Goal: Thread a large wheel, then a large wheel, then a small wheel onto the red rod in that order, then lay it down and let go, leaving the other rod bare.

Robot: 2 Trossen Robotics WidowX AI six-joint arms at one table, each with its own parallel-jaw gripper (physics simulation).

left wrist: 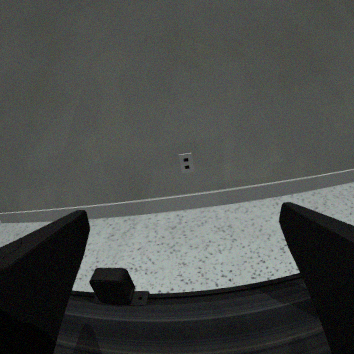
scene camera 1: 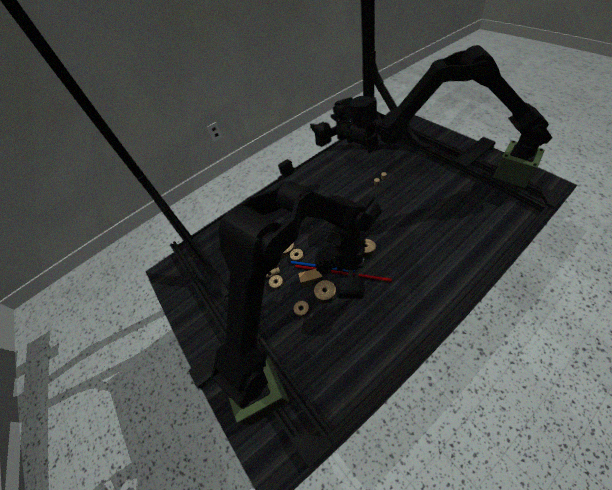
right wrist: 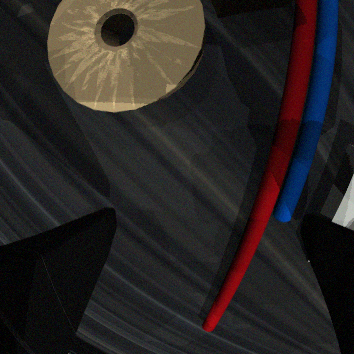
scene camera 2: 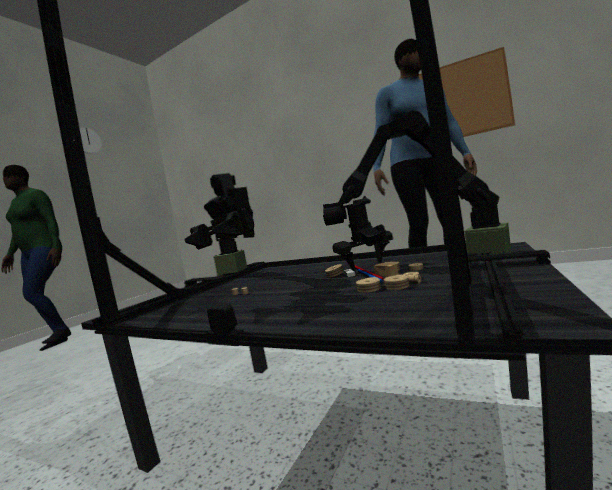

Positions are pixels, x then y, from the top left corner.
Labels:
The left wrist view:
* my left gripper: 185, 217
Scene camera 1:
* my left gripper: 320, 120
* my right gripper: 355, 281
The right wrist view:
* my right gripper: 213, 222
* red rod: 302, 39, on the table
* blue rod: 321, 73, on the table
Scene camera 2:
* my left gripper: 198, 235
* my right gripper: 367, 267

